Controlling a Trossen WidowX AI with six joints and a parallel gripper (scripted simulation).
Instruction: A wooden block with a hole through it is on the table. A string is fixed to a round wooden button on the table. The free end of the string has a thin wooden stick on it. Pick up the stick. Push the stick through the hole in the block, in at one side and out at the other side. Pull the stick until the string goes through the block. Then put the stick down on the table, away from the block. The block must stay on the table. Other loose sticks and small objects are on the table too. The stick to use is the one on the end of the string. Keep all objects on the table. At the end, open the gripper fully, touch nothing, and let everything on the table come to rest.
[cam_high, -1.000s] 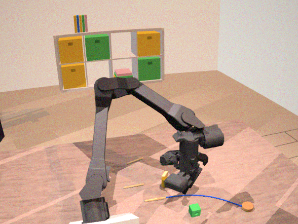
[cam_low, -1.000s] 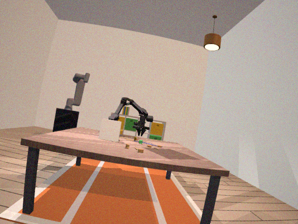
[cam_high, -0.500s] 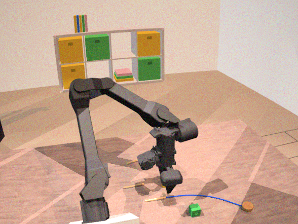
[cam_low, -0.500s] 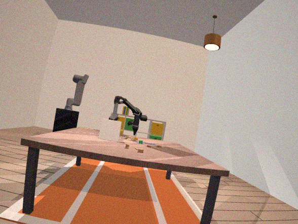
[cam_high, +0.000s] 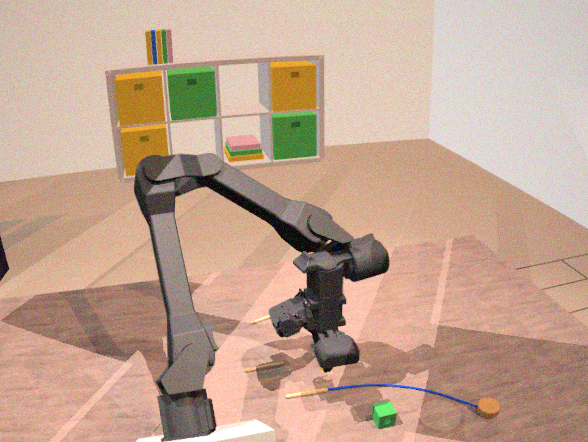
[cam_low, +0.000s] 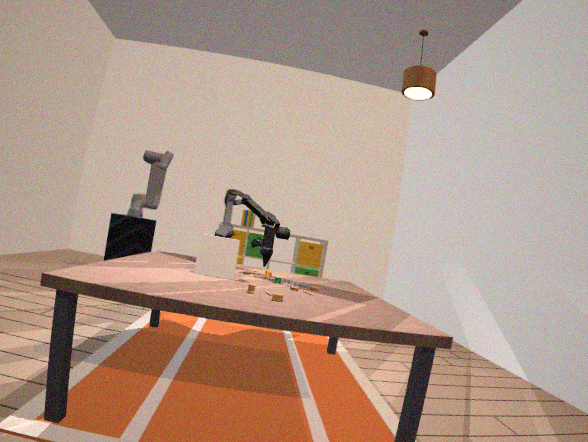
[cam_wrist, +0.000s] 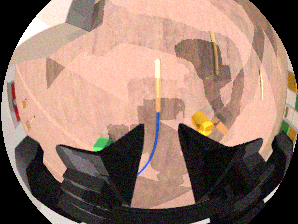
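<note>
The thin wooden stick is 6 cm below my gripper tip and 2 cm behind it. The rest, counted from my gripper tip: green block: 9 cm to the right, 9 cm ahead, 5 cm below; then orange disc: 22 cm to the right, 18 cm ahead, 5 cm below; then yellow cylinder: 7 cm to the left, 4 cm below, 1 cm ahead.
</note>
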